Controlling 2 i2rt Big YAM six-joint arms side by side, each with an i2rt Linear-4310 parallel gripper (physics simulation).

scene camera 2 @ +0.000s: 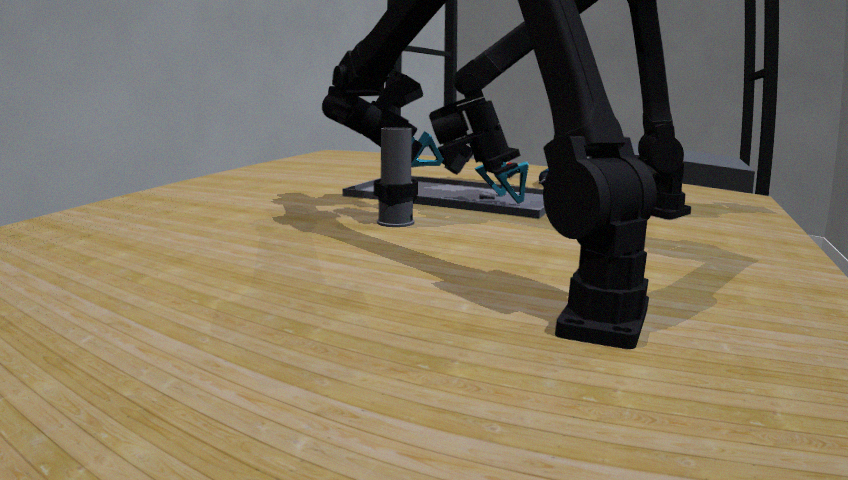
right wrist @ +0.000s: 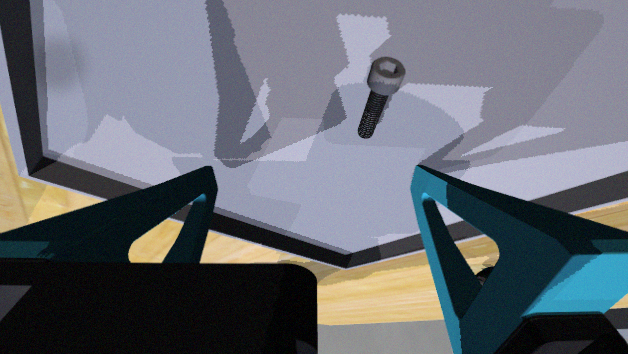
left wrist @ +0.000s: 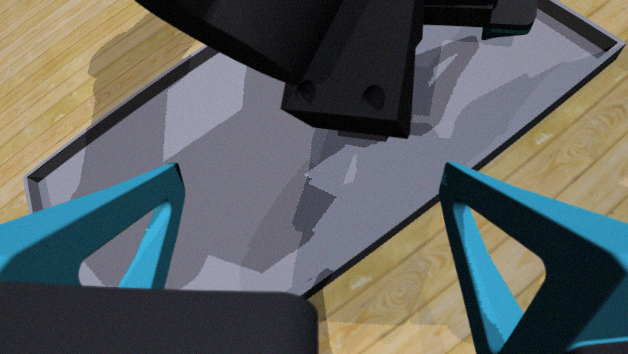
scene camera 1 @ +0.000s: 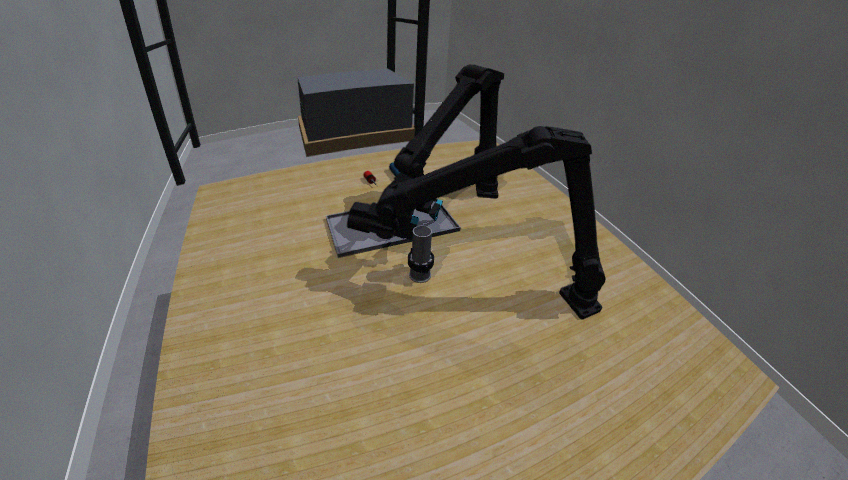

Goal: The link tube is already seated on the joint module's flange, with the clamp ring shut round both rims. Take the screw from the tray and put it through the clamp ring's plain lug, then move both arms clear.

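Where they show: left gripper, between the fingertips: [scene camera 2: 428, 154] [left wrist: 312, 177]; right gripper, between the fingertips: [scene camera 2: 511, 198] [right wrist: 313, 176] [scene camera 1: 423, 216]; left arm's base, origin of its link: [scene camera 2: 604, 321] [scene camera 1: 579, 301]; right arm's base, origin of its link: [scene camera 2: 664, 212] [scene camera 1: 486, 190].
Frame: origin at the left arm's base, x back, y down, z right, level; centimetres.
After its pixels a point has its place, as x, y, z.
Observation:
The screw [right wrist: 377, 102] @[-34.3, -1.1, 51.5] [scene camera 2: 486, 196] @[-34.1, -1.0, 51.4] lies loose in the grey tray [scene camera 1: 332, 236] @[-62.2, -1.6, 50.3] [scene camera 2: 523, 212] @[-23.1, -0.8, 42.2] [right wrist: 280, 237] @[-20.9, -0.7, 57.0], beyond my right fingertips in the right wrist view; its socket head points away from them. My right gripper [right wrist: 313, 176] @[-29.2, -0.8, 53.2] [scene camera 2: 511, 197] @[-29.2, -0.8, 53.2] is open and empty, low above the tray. My left gripper [left wrist: 312, 177] @[-42.9, -9.8, 42.7] [scene camera 2: 437, 159] @[-42.9, -9.8, 42.7] is open and empty above the tray's other part. The link tube [scene camera 1: 421, 245] @[-41.5, -13.2, 24.0] [scene camera 2: 395, 154] @[-39.3, -11.9, 24.1] stands upright on the joint module [scene camera 1: 420, 275] @[-41.5, -2.7, 23.7] [scene camera 2: 395, 212] @[-39.1, -2.4, 23.9], with the dark clamp ring [scene camera 1: 420, 262] [scene camera 2: 396, 192] @[-38.6, -5.9, 23.3] around the joint. The lugs are too small to make out.
The two arms are close together over the tray; the right gripper's black body [left wrist: 350, 90] @[-40.2, -11.3, 43.9] reaches into the left wrist view. A red and black tool [scene camera 1: 369, 176] @[-41.6, -3.2, 83.7] and a partly hidden blue object [scene camera 1: 394, 169] @[-30.2, -3.5, 86.0] lie behind the tray. A large dark box [scene camera 1: 357, 107] stands beyond the table.

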